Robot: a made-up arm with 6 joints. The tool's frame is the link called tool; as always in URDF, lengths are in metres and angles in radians. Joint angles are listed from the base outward.
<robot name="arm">
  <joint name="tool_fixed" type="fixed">
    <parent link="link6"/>
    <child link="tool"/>
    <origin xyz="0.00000 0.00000 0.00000" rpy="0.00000 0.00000 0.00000"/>
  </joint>
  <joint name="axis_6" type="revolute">
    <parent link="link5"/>
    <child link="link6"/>
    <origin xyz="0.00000 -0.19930 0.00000" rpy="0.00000 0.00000 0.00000"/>
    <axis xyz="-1 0 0"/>
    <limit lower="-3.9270" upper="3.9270"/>
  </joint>
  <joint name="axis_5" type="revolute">
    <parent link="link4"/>
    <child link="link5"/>
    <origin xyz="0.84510 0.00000 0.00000" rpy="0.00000 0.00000 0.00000"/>
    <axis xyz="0 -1 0"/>
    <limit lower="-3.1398" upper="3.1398"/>
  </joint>
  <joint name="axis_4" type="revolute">
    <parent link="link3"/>
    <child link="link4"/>
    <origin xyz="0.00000 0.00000 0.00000" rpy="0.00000 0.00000 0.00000"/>
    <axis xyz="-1 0 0"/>
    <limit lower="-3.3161" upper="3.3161"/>
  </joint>
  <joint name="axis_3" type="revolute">
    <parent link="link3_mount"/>
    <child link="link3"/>
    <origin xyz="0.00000 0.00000 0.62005" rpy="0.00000 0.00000 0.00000"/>
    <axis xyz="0 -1 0"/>
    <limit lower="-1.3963" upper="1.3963"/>
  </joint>
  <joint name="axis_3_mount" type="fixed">
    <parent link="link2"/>
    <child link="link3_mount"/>
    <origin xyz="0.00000 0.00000 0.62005" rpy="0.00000 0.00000 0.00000"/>
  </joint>
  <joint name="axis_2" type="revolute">
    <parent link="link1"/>
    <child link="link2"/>
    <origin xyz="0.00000 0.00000 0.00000" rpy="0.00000 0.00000 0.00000"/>
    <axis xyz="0 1 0"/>
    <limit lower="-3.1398" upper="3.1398"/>
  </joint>
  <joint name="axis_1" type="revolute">
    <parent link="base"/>
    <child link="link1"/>
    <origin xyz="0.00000 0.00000 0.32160" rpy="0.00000 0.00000 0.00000"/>
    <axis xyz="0 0 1"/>
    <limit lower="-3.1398" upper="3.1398"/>
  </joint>
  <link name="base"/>
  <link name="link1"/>
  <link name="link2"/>
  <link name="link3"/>
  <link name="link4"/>
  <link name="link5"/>
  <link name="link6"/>
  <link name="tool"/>
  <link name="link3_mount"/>
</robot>
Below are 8 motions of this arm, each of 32 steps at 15 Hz.
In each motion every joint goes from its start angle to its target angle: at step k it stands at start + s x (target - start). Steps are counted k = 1, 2, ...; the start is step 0. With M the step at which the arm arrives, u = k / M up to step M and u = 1 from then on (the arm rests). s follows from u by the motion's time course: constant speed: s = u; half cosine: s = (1 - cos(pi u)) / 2; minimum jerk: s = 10 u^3 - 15 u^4 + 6 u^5.
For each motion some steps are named. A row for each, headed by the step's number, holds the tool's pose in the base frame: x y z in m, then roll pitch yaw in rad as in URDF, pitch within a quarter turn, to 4 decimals.
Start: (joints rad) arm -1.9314 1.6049 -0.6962 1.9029 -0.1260 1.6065
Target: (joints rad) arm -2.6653 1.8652 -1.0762 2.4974 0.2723 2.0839
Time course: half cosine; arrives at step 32
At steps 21, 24, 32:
21: -0.2840 -0.4020 -0.3944 -1.1942 0.2508 0.5467
24: -0.2764 -0.3604 -0.3650 -1.3132 0.1323 0.4402
32: -0.2667 -0.3169 -0.3236 -1.4545 -0.0192 0.3140

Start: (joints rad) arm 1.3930 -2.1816 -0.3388 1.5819 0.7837 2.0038
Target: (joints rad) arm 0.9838 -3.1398 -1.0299 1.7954 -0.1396 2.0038
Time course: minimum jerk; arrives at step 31
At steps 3, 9, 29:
3: -0.2601 -1.4073 0.3624 0.7550 -0.7603 -3.0652
9: -0.3290 -1.3116 0.2148 0.6375 -0.8767 -3.0286
29: -0.3717 -0.4798 -0.2926 -0.8649 -0.9878 -1.9119

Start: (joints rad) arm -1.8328 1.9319 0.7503 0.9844 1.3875 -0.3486
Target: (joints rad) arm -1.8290 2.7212 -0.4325 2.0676 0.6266 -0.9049
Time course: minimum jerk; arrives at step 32
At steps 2, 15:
2: -0.5285 -1.5466 -0.8394 0.0311 -0.0330 -0.8705
15: -0.2074 -0.6949 -1.3271 1.1481 0.5043 -0.0918

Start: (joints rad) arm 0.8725 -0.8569 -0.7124 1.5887 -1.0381 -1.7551
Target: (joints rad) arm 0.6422 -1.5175 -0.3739 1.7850 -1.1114 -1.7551
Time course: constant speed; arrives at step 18
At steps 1, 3, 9, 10, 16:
1: -0.1204 -0.1309 1.4618 0.3435 -0.1249 -0.1953
3: -0.1937 -0.1985 1.4738 0.4331 -0.1952 -0.2486
9: -0.4468 -0.3906 1.4515 0.7316 -0.3760 -0.4629
10: -0.4928 -0.4198 1.4386 0.7866 -0.4001 -0.5064
16: -0.7813 -0.5676 1.3042 1.1467 -0.4944 -0.8069

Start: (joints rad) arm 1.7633 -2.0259 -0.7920 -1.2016 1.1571 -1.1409
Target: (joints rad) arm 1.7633 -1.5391 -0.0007 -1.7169 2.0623 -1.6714
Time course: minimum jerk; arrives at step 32
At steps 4, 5, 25, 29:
4: 0.1966 -0.6406 0.5234 -2.3457 -0.4932 -0.0144
5: 0.1965 -0.6469 0.5326 -2.3321 -0.4785 -0.0144
25: 0.1694 -0.9818 1.1496 -1.5690 0.4304 0.2760
29: 0.1661 -0.9999 1.1944 -1.5127 0.4897 0.3168

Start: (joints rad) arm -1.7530 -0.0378 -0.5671 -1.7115 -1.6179 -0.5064
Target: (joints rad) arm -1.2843 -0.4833 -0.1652 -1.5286 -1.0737 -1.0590
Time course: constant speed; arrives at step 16
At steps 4, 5, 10, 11, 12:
4: -0.0173 -0.5567 1.0956 2.5406 -0.0621 -0.1794
5: -0.0029 -0.5457 1.1297 2.5229 -0.0479 -0.1764
10: 0.0560 -0.4561 1.3013 2.4299 -0.0254 -0.1824
11: 0.0638 -0.4315 1.3350 2.4114 -0.0313 -0.1859
12: 0.0699 -0.4048 1.3684 2.3934 -0.0408 -0.1895

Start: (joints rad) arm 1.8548 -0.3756 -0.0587 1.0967 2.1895 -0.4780
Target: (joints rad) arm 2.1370 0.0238 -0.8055 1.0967 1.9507 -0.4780
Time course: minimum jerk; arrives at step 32
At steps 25, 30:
25: -0.3033 0.6751 1.1189 -0.4444 -0.6087 -2.5973
30: -0.3151 0.6661 1.0597 -0.3366 -0.5947 -2.6490

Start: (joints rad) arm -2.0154 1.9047 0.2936 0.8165 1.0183 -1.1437
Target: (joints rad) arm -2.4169 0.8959 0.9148 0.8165 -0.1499 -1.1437
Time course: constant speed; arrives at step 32
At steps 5, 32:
5: -0.8688 -1.2820 -0.6907 0.9574 0.5790 -1.3760
32: -1.4460 -1.0980 1.2576 0.3236 0.0837 -2.5263

